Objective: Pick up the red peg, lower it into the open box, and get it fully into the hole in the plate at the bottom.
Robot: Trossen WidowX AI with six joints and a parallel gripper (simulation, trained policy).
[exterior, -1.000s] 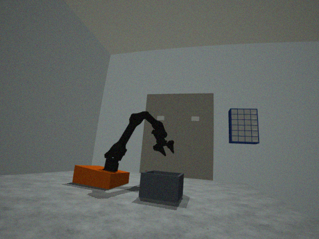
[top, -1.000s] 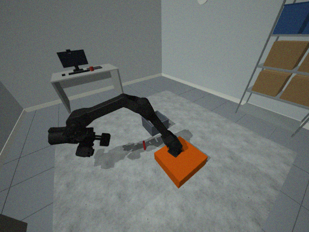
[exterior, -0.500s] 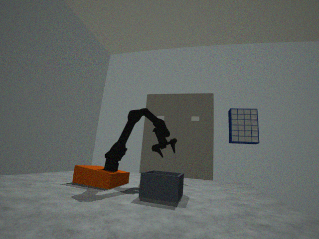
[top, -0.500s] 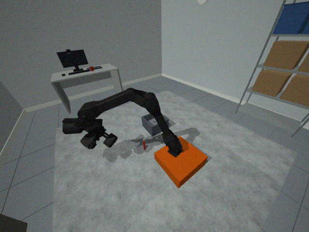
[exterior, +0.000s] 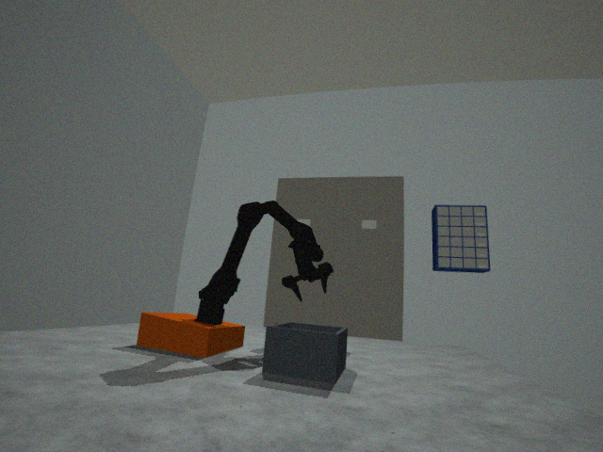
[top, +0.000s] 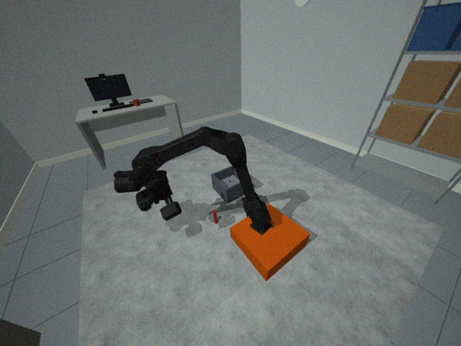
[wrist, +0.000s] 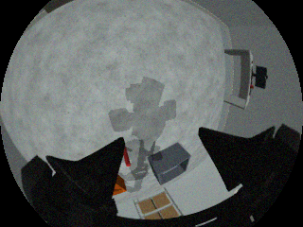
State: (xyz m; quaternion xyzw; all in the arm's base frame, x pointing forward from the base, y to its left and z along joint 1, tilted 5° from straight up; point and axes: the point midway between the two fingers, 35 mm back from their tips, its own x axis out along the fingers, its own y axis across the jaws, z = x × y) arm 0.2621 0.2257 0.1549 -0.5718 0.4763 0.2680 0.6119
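Now: the red peg 100 mm behind my gripper tip, 130 mm to the right of it and 130 mm below it. From my gripper tip the other things lie so: plate: 20 mm ahead, 340 mm to the right, 120 mm below; then grey box: 20 mm ahead, 340 mm to the right, 140 mm below.
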